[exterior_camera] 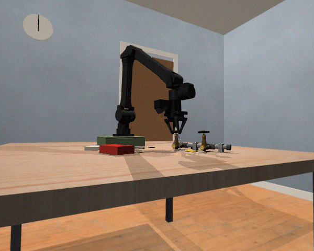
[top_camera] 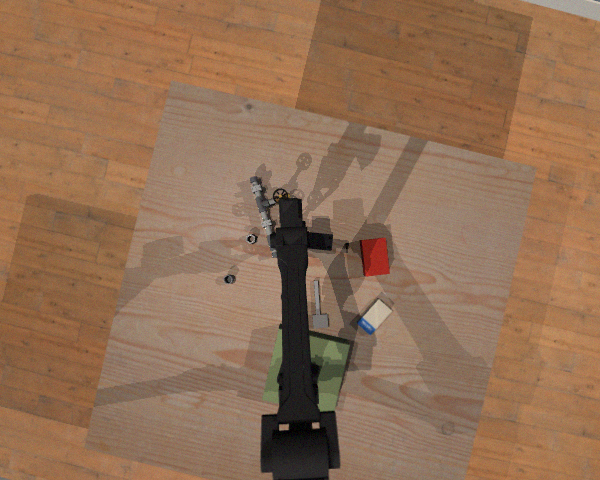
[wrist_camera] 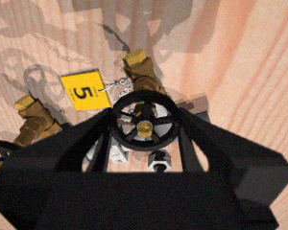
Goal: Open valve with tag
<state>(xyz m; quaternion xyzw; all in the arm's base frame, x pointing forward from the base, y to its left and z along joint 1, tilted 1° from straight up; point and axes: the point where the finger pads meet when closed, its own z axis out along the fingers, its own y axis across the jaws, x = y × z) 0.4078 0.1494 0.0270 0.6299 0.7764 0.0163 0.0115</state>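
Right now the yellow tag is 60 mm ahead of my hand, 40 mm to the left of it and 80 mm below it. Also, from my hand: grey tool: 200 mm behind, 160 mm to the right, 80 mm below; then red block: 20 mm ahead, 280 mm to the right, 70 mm below.
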